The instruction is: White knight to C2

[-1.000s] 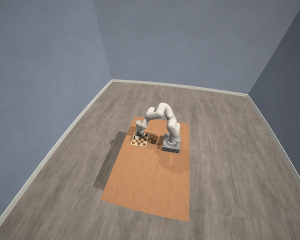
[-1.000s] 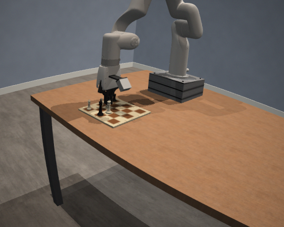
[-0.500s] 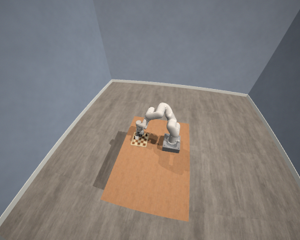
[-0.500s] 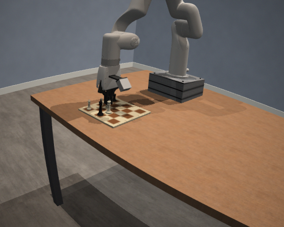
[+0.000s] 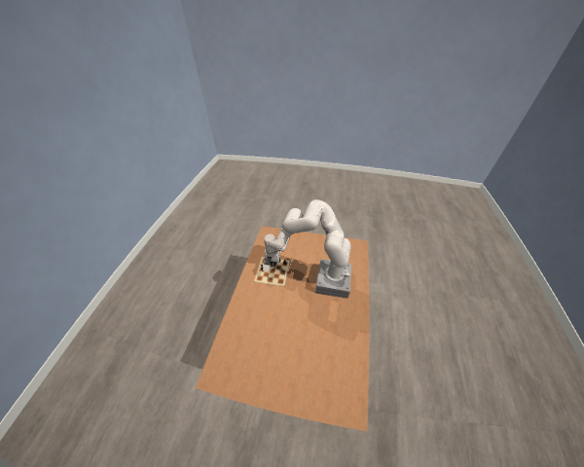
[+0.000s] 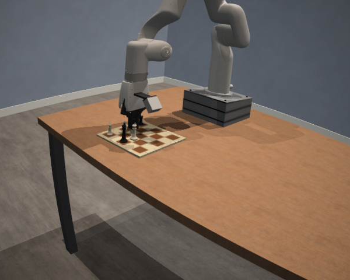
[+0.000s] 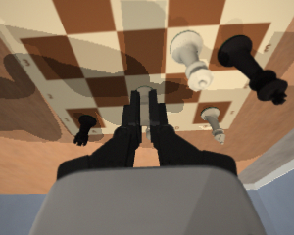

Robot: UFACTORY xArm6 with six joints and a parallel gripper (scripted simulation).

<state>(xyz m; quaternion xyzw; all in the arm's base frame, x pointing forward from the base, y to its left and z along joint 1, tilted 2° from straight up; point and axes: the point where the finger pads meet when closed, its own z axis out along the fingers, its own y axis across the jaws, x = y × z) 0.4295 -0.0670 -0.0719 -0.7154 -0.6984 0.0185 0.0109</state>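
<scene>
Now: hand 20 mm above the pale chess piece. Also, from my hand: black king: 80 mm ahead, 40 mm to the left; chessboard: 40 mm to the left, 40 mm below; small white piece: 40 mm to the right, 20 mm below.
</scene>
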